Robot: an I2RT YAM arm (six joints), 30 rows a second.
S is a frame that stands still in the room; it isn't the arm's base.
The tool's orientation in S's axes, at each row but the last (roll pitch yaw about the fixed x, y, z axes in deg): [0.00, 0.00, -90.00]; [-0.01, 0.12, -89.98]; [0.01, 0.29, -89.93]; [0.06, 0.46, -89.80]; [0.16, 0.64, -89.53]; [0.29, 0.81, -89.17]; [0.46, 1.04, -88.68]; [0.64, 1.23, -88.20]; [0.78, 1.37, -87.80]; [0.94, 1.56, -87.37]
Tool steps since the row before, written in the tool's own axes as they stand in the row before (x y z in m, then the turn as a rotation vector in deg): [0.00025, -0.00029, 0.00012, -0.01, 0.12, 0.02]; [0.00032, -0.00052, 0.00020, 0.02, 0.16, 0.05]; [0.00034, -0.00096, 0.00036, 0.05, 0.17, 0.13]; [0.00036, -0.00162, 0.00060, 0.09, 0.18, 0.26]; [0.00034, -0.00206, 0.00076, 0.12, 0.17, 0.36]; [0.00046, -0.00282, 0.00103, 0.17, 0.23, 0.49]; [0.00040, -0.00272, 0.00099, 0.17, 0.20, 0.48]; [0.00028, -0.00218, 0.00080, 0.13, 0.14, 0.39]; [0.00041, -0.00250, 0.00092, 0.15, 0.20, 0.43]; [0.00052, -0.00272, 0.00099, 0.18, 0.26, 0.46]
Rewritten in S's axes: [-0.00029, -0.00025, 0.00012, 0.12, 0.01, 0.02]; [-0.00052, -0.00032, 0.00020, 0.16, -0.02, 0.05]; [-0.00096, -0.00034, 0.00036, 0.17, -0.05, 0.13]; [-0.00162, -0.00037, 0.00060, 0.18, -0.09, 0.26]; [-0.00206, -0.00037, 0.00075, 0.17, -0.12, 0.36]; [-0.00282, -0.00052, 0.00101, 0.23, -0.17, 0.49]; [-0.00272, -0.00048, 0.00096, 0.20, -0.17, 0.48]; [-0.00218, -0.00037, 0.00077, 0.14, -0.13, 0.39]; [-0.00249, -0.00053, 0.00088, 0.20, -0.15, 0.43]; [-0.00271, -0.00067, 0.00093, 0.26, -0.18, 0.46]
